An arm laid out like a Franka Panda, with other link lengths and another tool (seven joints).
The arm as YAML. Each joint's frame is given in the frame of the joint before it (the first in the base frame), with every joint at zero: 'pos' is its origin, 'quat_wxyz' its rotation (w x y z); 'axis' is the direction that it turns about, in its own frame. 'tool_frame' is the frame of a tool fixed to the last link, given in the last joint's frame.
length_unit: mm
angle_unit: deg
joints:
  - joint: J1
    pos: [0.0, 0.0, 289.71]
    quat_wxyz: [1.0, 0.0, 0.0, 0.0]
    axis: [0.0, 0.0, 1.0]
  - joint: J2
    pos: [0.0, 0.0, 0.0]
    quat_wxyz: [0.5, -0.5, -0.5, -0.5]
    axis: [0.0, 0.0, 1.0]
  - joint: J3
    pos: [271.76, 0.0, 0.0]
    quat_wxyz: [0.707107, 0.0, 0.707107, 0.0]
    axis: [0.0, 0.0, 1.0]
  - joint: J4
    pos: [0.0, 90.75, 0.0]
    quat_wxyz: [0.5, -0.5, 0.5, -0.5]
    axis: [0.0, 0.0, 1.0]
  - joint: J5
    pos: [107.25, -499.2, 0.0]
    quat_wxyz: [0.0, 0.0, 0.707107, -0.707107]
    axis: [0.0, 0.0, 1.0]
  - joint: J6
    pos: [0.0, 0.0, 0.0]
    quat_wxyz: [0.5, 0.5, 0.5, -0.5]
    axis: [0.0, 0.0, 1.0]
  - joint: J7
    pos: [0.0, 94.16, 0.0]
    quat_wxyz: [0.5, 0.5, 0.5, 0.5]
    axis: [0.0, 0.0, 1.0]
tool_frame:
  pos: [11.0, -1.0, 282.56]
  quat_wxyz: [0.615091, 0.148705, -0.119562, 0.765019]
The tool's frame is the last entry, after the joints.
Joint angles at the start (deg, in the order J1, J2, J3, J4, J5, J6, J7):
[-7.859, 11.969, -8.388, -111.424, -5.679, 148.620, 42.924]
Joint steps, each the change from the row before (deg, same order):
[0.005, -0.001, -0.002, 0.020, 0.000, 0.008, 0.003]
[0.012, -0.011, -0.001, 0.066, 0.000, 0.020, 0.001]
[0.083, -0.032, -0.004, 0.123, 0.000, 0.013, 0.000]
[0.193, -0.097, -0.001, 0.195, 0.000, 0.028, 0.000]
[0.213, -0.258, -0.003, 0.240, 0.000, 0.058, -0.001]
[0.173, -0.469, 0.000, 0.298, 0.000, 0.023, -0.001]
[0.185, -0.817, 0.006, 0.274, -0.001, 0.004, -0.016]
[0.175, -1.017, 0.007, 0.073, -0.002, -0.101, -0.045]
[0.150, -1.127, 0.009, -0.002, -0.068, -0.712, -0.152]
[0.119, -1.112, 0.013, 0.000, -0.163, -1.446, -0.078]
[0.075, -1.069, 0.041, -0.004, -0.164, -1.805, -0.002]
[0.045, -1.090, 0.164, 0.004, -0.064, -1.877, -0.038]
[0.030, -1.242, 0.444, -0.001, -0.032, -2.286, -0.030]
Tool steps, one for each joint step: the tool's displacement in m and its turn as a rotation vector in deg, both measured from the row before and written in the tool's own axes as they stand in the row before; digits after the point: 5 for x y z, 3 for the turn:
[-0.00029, -0.00015, -0.00009, 0.016, -0.024, -0.005]
[-0.00102, -0.00050, -0.00034, 0.051, -0.080, -0.025]
[-0.00245, -0.00029, -0.00058, 0.052, -0.158, -0.086]
[-0.00501, -0.00002, -0.00116, 0.071, -0.319, -0.189]
[-0.00744, -0.00120, -0.00273, 0.191, -0.518, -0.228]
[-0.00971, -0.00319, -0.00493, 0.345, -0.698, -0.218]
[-0.01305, -0.00483, -0.00788, 0.494, -0.961, -0.259]
[-0.01235, -0.00432, -0.00880, 0.421, -0.884, -0.231]
[-0.00969, -0.00300, -0.00941, 0.092, -0.388, -0.239]
[-0.00589, -0.00121, -0.00937, -0.249, 0.265, -0.083]
[-0.00346, 0.00003, -0.00916, -0.426, 0.605, 0.082]
[-0.00409, 0.00138, -0.00929, -0.536, 0.570, 0.098]
[-0.00582, 0.00491, -0.01015, -0.847, 0.674, 0.033]

